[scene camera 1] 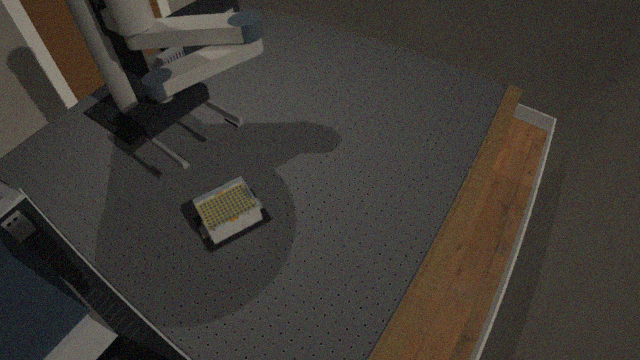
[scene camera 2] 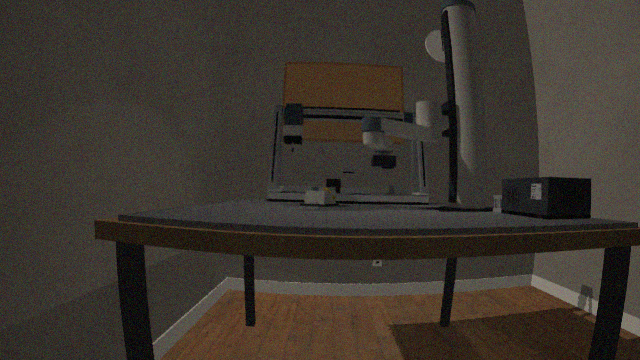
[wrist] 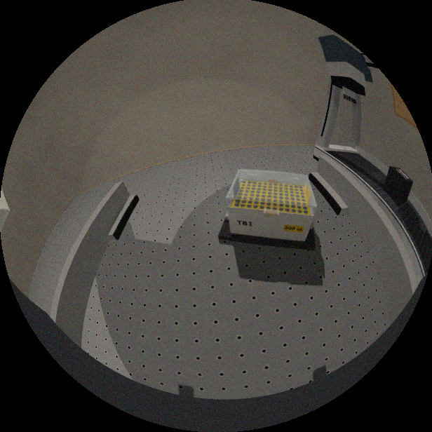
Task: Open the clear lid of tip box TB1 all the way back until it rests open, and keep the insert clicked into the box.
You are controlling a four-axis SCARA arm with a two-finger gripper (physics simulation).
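Places are measured from the arm's base along level axes (x ahead, y left, z up), in centimetres.
Pixels of known places: gripper, between the fingertips: (scene camera 1: 214, 142) (scene camera 2: 342, 169).
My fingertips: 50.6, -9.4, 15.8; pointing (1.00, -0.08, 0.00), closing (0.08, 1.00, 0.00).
Note:
Behind a point stands the place of what it marks, as x, y, z.
Tip box TB1 (scene camera 1: 239, 227) {62.8, -18.3, 3.4} (scene camera 2: 316, 197) {60.2, -11.2, 4.7} (wrist: 260, 226) is white and upright on a black base (wrist: 227, 238). Its insert (scene camera 1: 225, 204) {58.3, -16.8, 7.0} (wrist: 272, 196) is a yellow grid and looks level in the box. The clear lid (wrist: 250, 175) shows as transparent walls and a rim around and above the insert; it appears down over the insert, though its top face is hard to make out. My gripper (scene camera 1: 210, 143) {50.6, -9.4, 15.8} (wrist: 220, 172) is open and empty. Its fingers are wide apart, raised above the perforated surface and beside the box, not touching it. In the wrist view the box appears nearer the right finger.
A framed machine (scene camera 2: 425, 175) {6.2, -48.1, 16.1} with a hanging head (scene camera 2: 293, 131) {73.3, -46.9, 35.8} (wrist: 347, 72) stands beside the box. A black box (scene camera 2: 570, 197) {-11.8, 55.3, 7.3} stands at the right in scene camera 2. The arm column (scene camera 2: 462, 100) {4.5, 6.0, 43.5} rises behind. The worktop has a wooden edge (scene camera 1: 450, 215) {100.6, 12.2, 0.0} (scene camera 2: 320, 247) {57.2, 75.0, -1.9}.

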